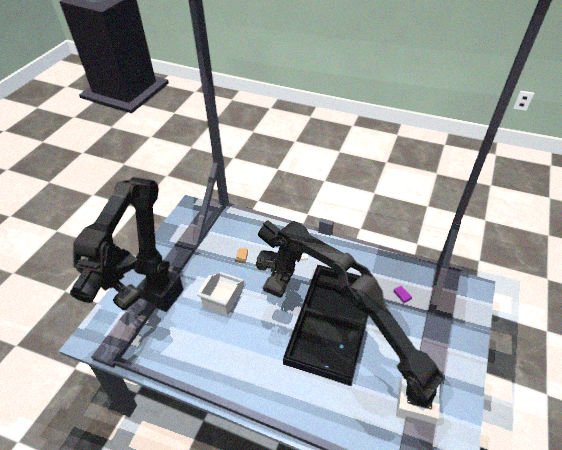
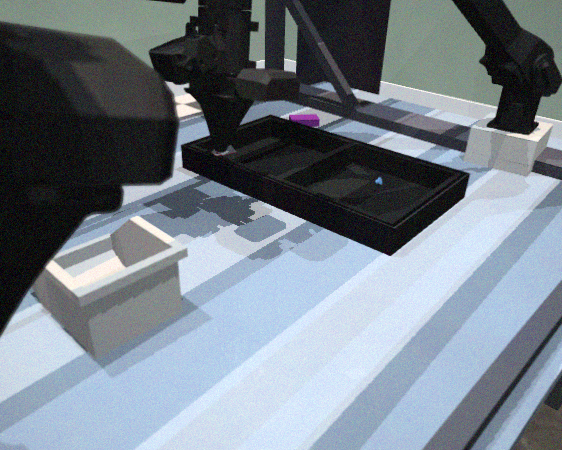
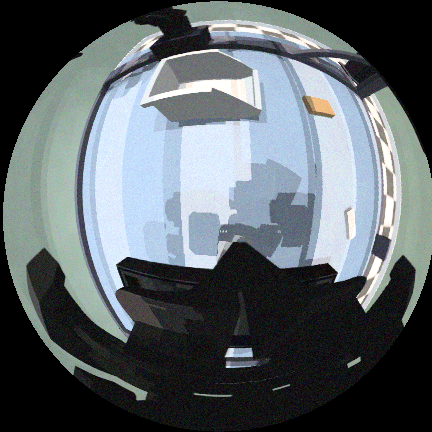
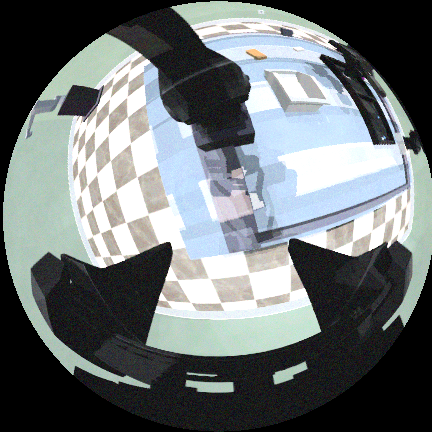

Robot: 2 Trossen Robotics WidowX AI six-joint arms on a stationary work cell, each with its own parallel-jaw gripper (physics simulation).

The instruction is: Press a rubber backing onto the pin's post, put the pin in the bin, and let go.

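Where they show: left gripper, fingertip midpoint: (image 2: pixel 220 151) (image 3: pixel 238 247); right gripper, fingertip midpoint: (image 1: pixel 113 295) (image 4: pixel 232 247); left arm's base at its link origin: (image 1: pixel 419 394) (image 2: pixel 512 125); right arm's base at its link origin: (image 1: pixel 158 281) (image 4: pixel 217 113).
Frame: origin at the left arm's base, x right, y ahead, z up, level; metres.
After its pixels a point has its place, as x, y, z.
My left gripper (image 2: pixel 223 145) {0.222, 0.457, 0.041} (image 3: pixel 238 247) {0.222, 0.457, 0.041} points down above the table between the bin and the black tray. It is shut on a small pale pinkish pin (image 2: pixel 224 151) (image 3: pixel 240 238) {0.224, 0.463, 0.040}; its tip shows and the fingers hide the rest. My right gripper (image 4: pixel 232 247) {-0.007, 0.880, 0.161} is open and empty, raised away from the bin. The pale grey bin (image 1: pixel 215 302) {0.131, 0.644, 0.011} (image 2: pixel 135 306) {0.141, 0.661, -0.024} (image 3: pixel 215 104) {0.209, 0.603, -0.021} (image 4: pixel 306 107) {0.140, 0.651, -0.034} stands open; its visible floor is bare. Small blue pieces, one (image 1: pixel 341 346) {0.113, 0.230, -0.046} (image 2: pixel 378 180) {0.114, 0.235, -0.046} and another (image 1: pixel 326 366) {0.036, 0.262, -0.043}, lie in the near compartment of the black tray (image 1: pixel 320 372) {0.008, 0.275, -0.034} (image 2: pixel 300 210) {0.152, 0.382, -0.047}. Any backing on the pin is hidden.
An orange block (image 1: pixel 242 255) {0.380, 0.640, -0.044} (image 3: pixel 320 106) {0.382, 0.639, -0.044} (image 4: pixel 256 54) {0.371, 0.650, -0.044} and a white block (image 3: pixel 350 223) {0.427, 0.438, -0.047} (image 4: pixel 298 49) lie toward the back. A magenta block (image 1: pixel 402 293) {0.359, 0.067, -0.045} (image 2: pixel 304 120) {0.352, 0.079, -0.046} lies beyond the tray. A dark frame post (image 1: pixel 212 120) {0.607, 0.791, 0.358} rises behind the table.
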